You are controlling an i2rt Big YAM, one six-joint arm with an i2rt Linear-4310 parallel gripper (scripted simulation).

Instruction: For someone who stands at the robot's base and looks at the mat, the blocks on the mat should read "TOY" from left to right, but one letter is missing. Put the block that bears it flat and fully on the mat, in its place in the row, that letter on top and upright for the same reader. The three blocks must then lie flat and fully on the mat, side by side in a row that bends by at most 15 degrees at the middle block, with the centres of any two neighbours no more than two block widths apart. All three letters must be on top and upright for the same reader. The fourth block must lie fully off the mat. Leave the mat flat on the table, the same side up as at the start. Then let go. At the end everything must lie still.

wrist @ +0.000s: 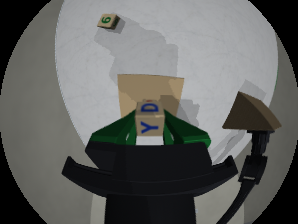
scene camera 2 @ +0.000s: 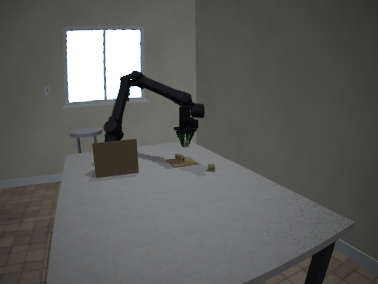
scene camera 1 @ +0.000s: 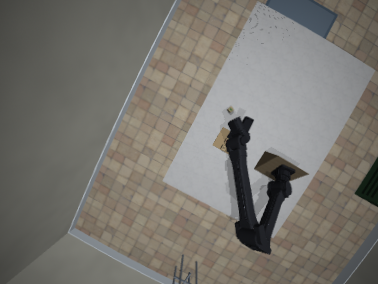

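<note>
There is my gripper (wrist: 149, 113), which I can see. I see a mat (wrist: 132, 88) as well.
</note>
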